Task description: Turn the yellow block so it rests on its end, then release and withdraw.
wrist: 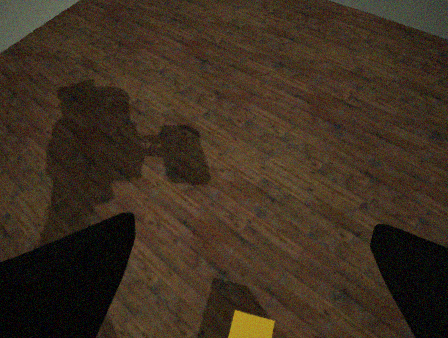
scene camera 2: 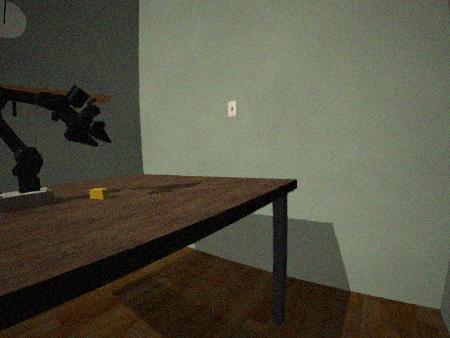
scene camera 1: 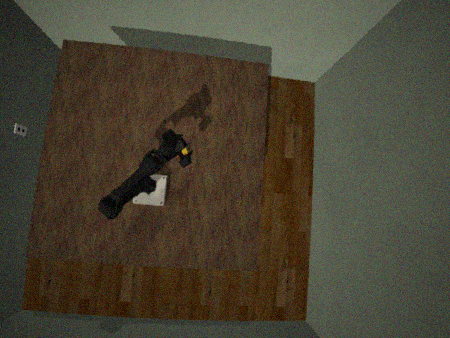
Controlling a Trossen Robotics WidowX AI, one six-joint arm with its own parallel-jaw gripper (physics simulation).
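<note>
The yellow block (scene camera 1: 185, 150) (scene camera 2: 99, 193) (wrist: 251, 325) lies on its side on the brown table, wider than tall in the second scene view. In the wrist view part of it shows at the bottom edge, between the fingers' sides but well below them. My gripper (scene camera 2: 104, 143) (wrist: 255, 230) is wide open and empty. It hangs high above the table and the block, tilted downward, and touches neither. In the first scene view the arm and gripper partly hide the block.
The arm's white base plate (scene camera 1: 159, 195) (scene camera 2: 44, 196) sits on the table beside the block. The brown table (scene camera 1: 215, 215) (scene camera 2: 165, 215) has its edge and a leg (scene camera 2: 280, 260) at the right of the second scene view. The arm's shadow falls past the block. Walls stand around.
</note>
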